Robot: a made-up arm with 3 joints.
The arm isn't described. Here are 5 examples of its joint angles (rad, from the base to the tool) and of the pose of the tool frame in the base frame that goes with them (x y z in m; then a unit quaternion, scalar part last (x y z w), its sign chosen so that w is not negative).
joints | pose
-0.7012 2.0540 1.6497 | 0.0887 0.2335 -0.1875 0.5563 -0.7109 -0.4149 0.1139
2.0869 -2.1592 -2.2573 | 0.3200 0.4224 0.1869 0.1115 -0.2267 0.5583 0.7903
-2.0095 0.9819 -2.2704 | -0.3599 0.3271 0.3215 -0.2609 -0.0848 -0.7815 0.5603
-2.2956 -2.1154 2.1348 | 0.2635 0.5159 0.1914 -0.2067 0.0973 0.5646 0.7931
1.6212 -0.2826 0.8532 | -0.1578 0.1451 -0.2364 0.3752 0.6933 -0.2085 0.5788
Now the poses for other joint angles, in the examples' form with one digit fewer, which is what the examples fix.
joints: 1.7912 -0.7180 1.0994
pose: -0.276 0.324 -0.227 0.540 0.738 -0.195 0.356
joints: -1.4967 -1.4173 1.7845
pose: 0.287 0.570 0.209 0.155 0.047 0.702 0.694
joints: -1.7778 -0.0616 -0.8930
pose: -0.381 0.217 0.295 -0.294 -0.708 -0.318 0.558
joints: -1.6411 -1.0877 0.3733
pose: -0.033 0.392 0.560 -0.264 -0.550 0.463 0.644
